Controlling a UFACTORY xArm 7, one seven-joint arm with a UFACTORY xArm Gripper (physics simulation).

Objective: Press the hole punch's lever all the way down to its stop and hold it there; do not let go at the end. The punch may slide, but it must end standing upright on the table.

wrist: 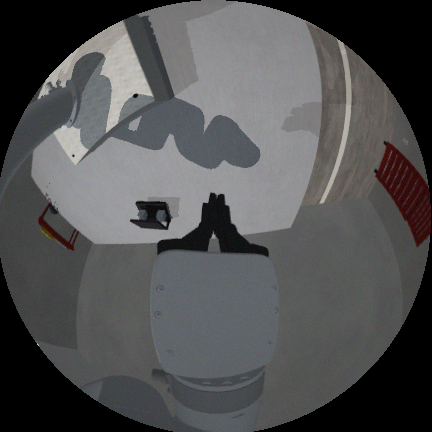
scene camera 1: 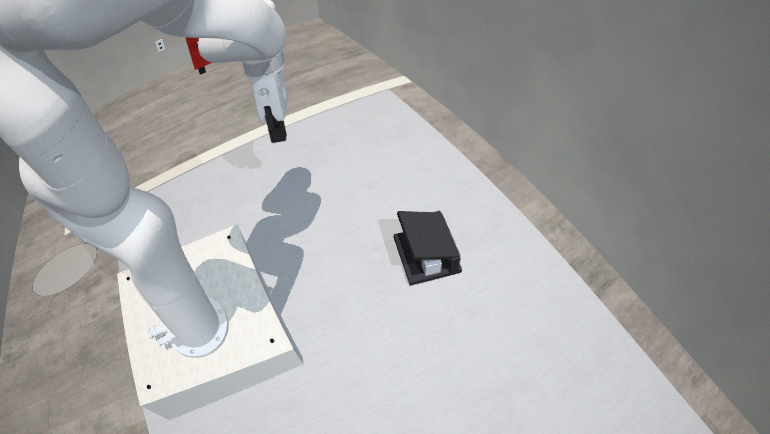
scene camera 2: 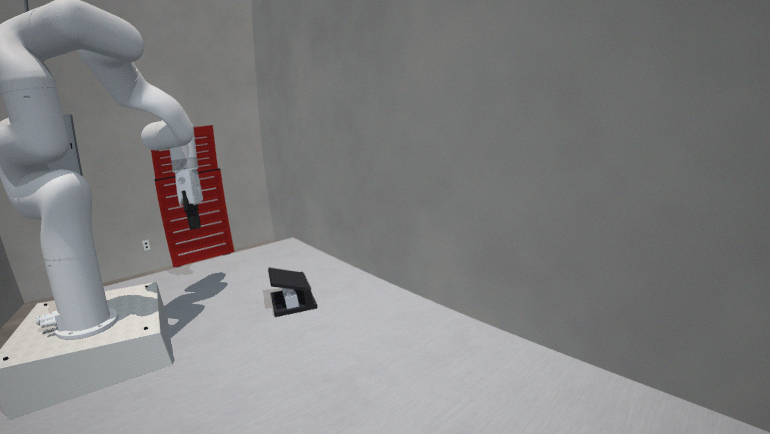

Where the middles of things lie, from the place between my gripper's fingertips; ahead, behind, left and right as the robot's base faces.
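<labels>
Black hole punch [scene camera 1: 417, 271]: 140 mm ahead of my hand, 290 mm to the right of it, 140 mm below it. Relative to the black lever [scene camera 1: 427, 234], my hand is 290 mm to the left, 140 mm short of it and 120 mm above it.
</labels>
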